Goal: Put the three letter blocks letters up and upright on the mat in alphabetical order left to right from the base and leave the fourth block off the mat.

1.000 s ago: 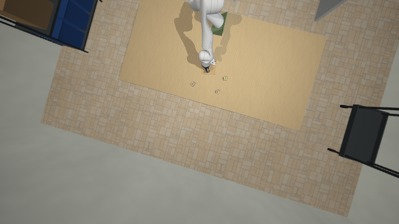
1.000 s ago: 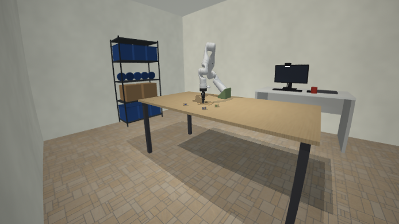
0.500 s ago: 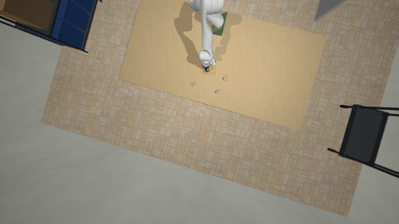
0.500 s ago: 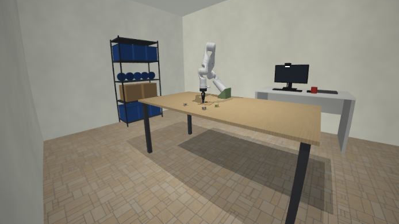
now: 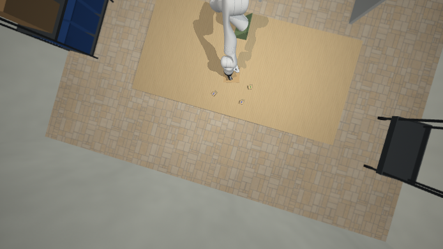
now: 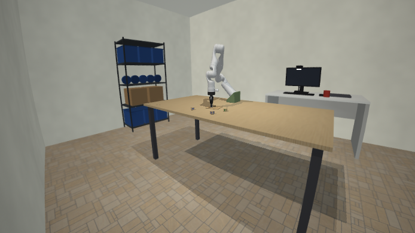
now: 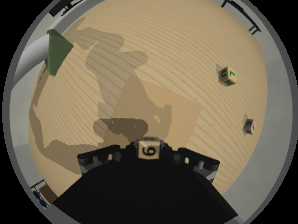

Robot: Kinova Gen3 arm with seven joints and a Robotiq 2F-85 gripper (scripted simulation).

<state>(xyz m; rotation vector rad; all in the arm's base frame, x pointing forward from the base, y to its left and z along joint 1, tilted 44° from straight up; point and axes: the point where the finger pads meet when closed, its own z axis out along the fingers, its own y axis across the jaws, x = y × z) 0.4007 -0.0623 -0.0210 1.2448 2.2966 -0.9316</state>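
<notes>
Right now my hand is 10 mm past the tan mat, 20 mm to the right of it and 20 mm above it. Also, from my hand: green-marked block: 60 mm ahead, 210 mm to the left, 10 mm below.
</notes>
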